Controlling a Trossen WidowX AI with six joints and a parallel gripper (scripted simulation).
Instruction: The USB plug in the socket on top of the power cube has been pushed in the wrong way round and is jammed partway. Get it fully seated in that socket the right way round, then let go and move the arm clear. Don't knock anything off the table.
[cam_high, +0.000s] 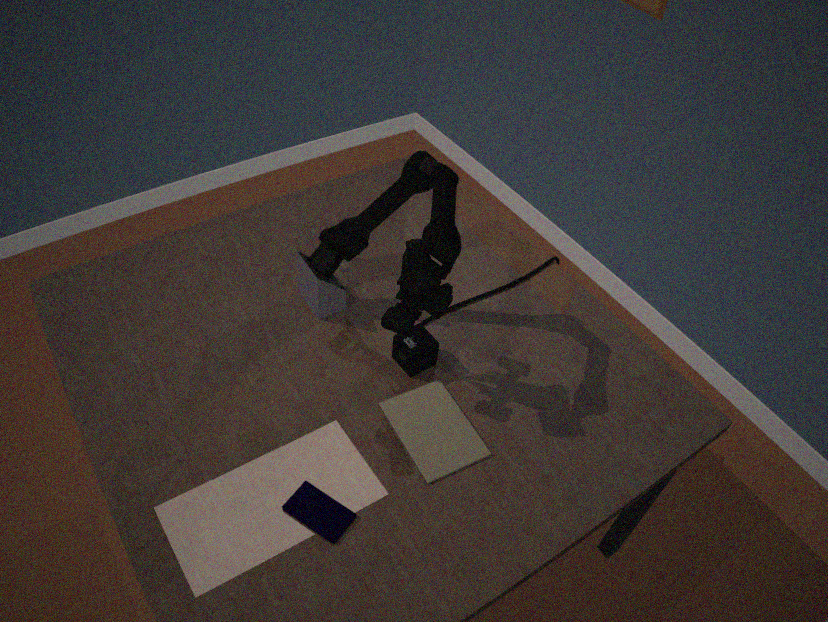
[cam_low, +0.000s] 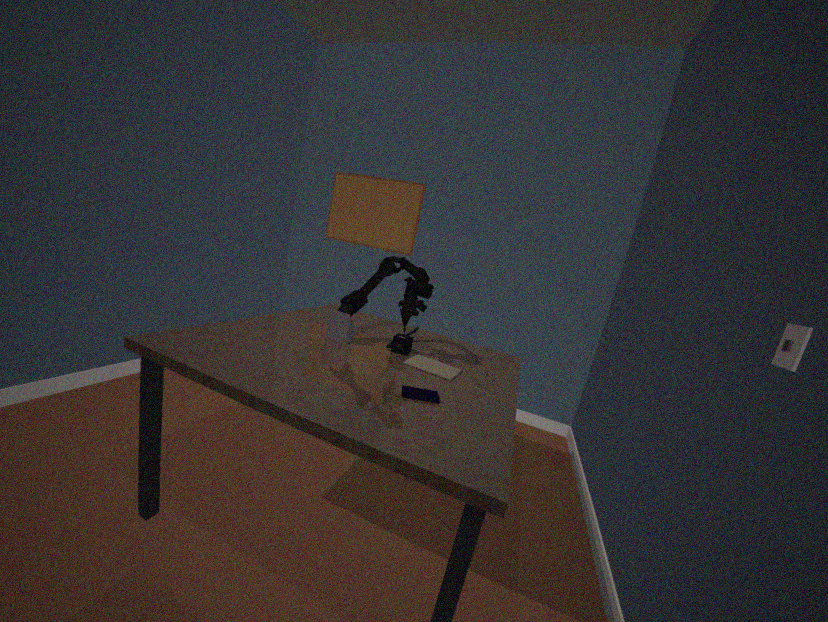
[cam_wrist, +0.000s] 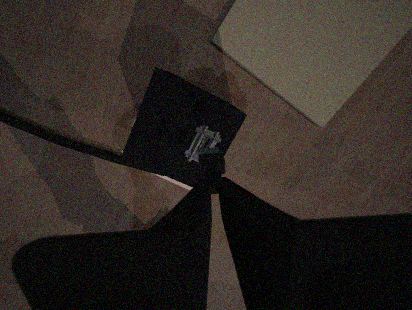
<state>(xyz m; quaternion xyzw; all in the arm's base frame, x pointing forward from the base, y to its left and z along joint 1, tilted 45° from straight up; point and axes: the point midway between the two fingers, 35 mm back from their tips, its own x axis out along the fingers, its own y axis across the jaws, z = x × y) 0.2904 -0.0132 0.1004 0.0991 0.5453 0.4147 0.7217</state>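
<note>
The socket is 10 mm to the left of my gripper tip and 70 mm below it. Round my gripper tip: beige pad 180 mm ahead, 60 mm to the right, 130 mm below; then dark blue card 220 mm ahead, 370 mm to the right, 130 mm below.
</note>
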